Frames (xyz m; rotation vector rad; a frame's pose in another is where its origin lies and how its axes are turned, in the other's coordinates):
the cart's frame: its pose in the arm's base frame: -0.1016 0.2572 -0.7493 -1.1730 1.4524 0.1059
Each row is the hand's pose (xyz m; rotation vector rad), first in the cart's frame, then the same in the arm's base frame.
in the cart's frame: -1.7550 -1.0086 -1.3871 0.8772 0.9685 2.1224
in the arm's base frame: -0.7535 -0.1318 1.5842 1.5594 2.4981 0.2957
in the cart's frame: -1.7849 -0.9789 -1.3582 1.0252 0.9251 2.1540
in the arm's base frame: -0.7601 -0.0811 1.5832 1.6770 2.3781 0.2271
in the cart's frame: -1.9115 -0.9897 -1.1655 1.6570 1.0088 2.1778
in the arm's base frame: -0.6457 0.1132 1.6329 2.1441 1.9904 -0.2376
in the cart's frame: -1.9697 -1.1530 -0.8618 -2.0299 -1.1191 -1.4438
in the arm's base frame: -0.3349 0.2666 1.6791 -2.5935 -1.2506 1.1086
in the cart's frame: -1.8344 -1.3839 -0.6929 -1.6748 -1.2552 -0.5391
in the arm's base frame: -0.0301 0.1872 1.6487 -2.0476 -0.4116 1.5581
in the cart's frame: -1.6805 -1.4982 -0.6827 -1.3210 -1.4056 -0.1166
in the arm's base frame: 0.0883 0.0495 1.5864 -1.5585 -0.1269 1.6217
